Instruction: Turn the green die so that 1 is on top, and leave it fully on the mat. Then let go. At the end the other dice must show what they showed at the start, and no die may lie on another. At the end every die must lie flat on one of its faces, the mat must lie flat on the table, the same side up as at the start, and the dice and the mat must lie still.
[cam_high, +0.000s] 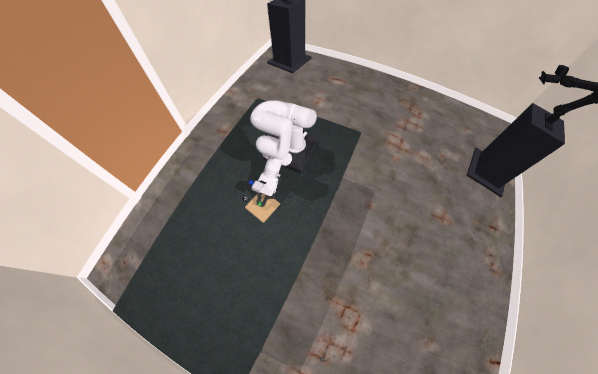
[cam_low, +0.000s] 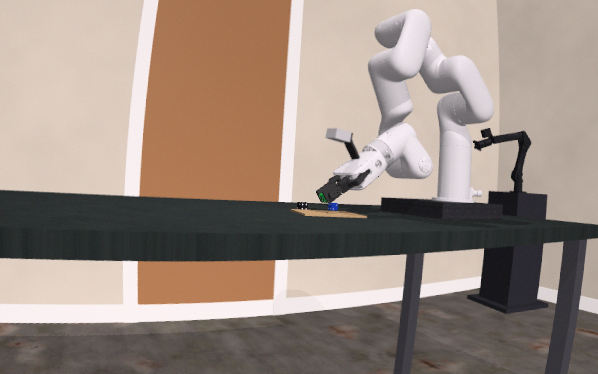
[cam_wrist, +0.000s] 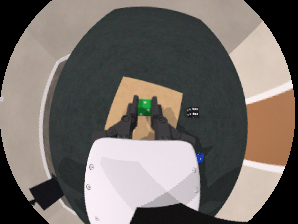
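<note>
Right now the tan mat is 5 cm below my hand. From my hand the other things lie so: green die (1 cm below, 1 cm ahead); then black die (10 cm to the right, 4 cm below, 3 cm ahead); then blue die (14 cm to the right, 7 cm behind, 4 cm below).
</note>
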